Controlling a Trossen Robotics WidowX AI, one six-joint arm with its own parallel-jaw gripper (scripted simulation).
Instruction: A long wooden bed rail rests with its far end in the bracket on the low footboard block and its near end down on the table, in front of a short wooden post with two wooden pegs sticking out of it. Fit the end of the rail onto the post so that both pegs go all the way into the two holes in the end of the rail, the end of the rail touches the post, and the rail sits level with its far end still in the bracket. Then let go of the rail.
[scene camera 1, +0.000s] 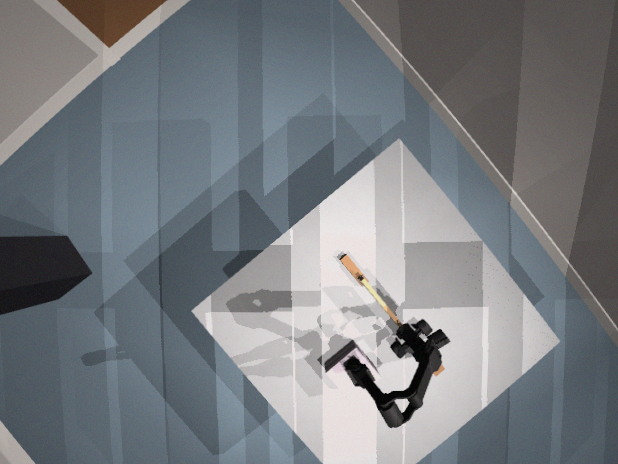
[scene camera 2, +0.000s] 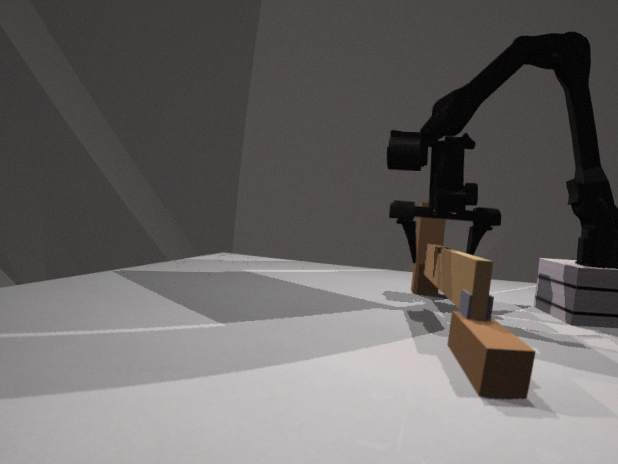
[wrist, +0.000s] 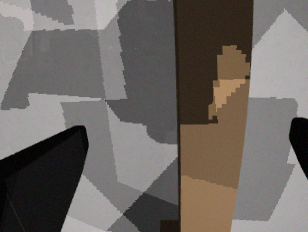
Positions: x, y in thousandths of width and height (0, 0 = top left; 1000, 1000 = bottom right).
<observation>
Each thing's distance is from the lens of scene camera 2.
my gripper (scene camera 2: 713, 572): 0.77 m
wooden rail (scene camera 2: 729, 583): 0.60 m
</observation>
